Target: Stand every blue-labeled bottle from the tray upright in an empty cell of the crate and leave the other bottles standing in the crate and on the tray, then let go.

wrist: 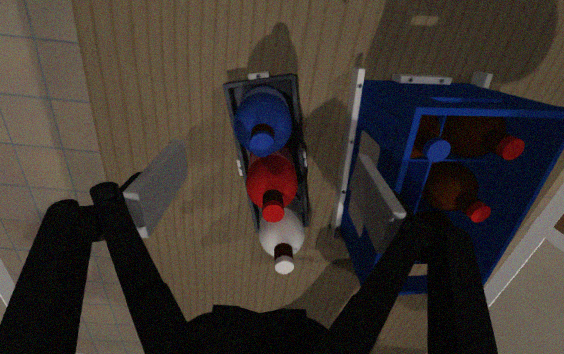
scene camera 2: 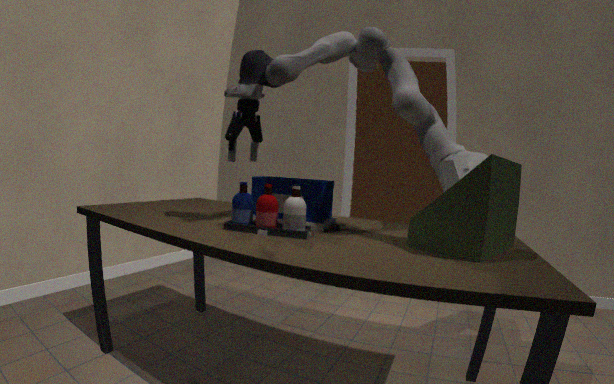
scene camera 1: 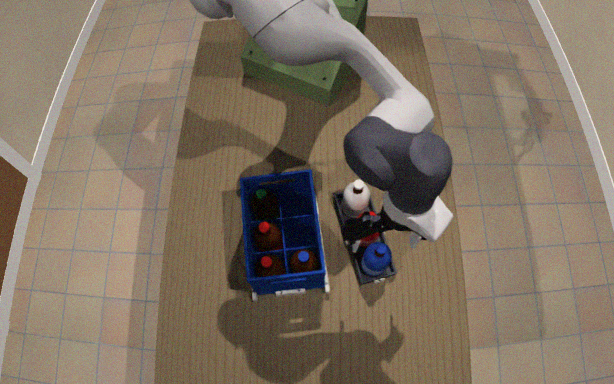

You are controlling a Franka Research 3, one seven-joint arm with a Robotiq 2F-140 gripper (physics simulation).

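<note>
A blue bottle (scene camera 1: 376, 259) (scene camera 2: 242, 206) (wrist: 265, 116), a red bottle (scene camera 2: 267, 206) (wrist: 271, 179) and a white bottle (scene camera 1: 356, 199) (scene camera 2: 295, 207) (wrist: 281, 232) stand upright in a row in the dark tray (scene camera 1: 364, 279) (scene camera 2: 295, 233) (wrist: 300, 125). The blue crate (scene camera 1: 265, 288) (scene camera 2: 320, 202) (wrist: 380, 120) has six cells. In scene camera 1, a green-capped bottle, two red-capped bottles and a blue-capped bottle (scene camera 1: 303, 258) stand in it; the rear-right and middle-right cells are empty. My gripper (scene camera 1: 385, 243) (scene camera 2: 243, 153) (wrist: 270, 164) is open and empty, high above the tray, and partly hides the red bottle in scene camera 1.
The crate stands beside the tray, with a narrow gap between them. The green base block (scene camera 1: 295, 75) (scene camera 2: 465, 215) carries the arm at the other end of the table (scene camera 1: 200, 340) (scene camera 2: 350, 260). The crate walls rise above the tray's low rim.
</note>
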